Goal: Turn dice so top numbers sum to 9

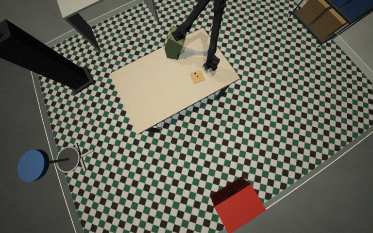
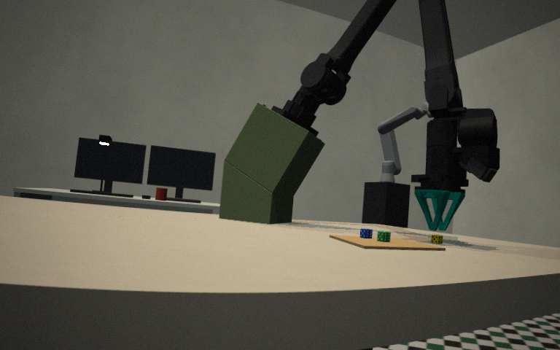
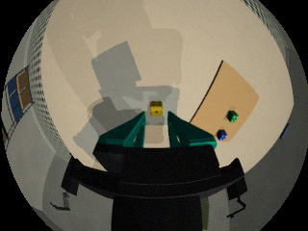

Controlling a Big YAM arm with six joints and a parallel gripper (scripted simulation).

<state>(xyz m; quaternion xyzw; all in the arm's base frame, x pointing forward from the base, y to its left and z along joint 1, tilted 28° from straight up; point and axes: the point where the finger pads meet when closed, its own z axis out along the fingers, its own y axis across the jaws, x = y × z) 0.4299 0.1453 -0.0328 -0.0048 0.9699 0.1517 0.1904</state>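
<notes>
Right now the yellow die is 20 mm below my hand. Also, from my hand: blue die: 130 mm to the right, 50 mm behind, 20 mm below; green die: 140 mm to the right, 20 mm below; mat: 140 mm to the right, 30 mm below.
</notes>
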